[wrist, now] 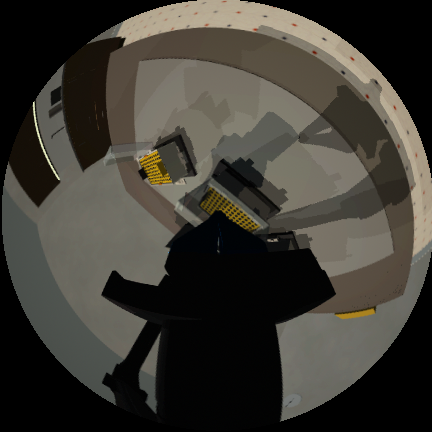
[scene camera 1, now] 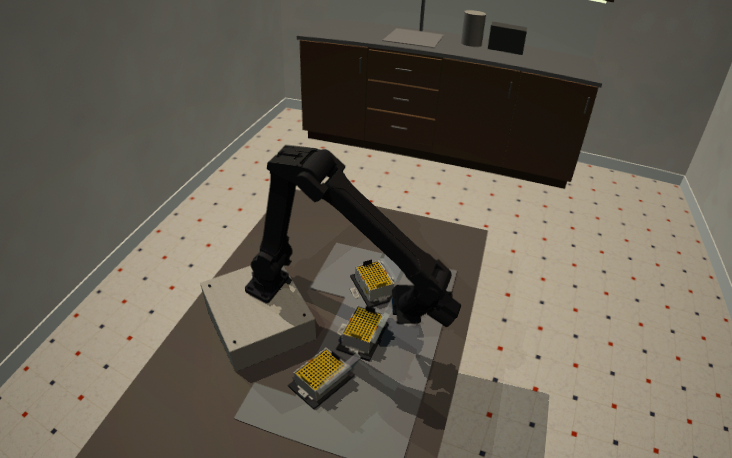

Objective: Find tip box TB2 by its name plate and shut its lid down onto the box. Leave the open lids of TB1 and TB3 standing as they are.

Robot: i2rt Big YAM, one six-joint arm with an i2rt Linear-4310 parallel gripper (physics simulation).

Labels:
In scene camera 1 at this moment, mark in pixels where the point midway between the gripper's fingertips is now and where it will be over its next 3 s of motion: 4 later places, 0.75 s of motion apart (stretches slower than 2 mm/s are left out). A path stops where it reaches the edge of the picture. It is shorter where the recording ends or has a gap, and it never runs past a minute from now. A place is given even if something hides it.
The gripper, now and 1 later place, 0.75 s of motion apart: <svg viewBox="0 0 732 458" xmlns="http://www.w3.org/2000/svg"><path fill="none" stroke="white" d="M395 311L326 287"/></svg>

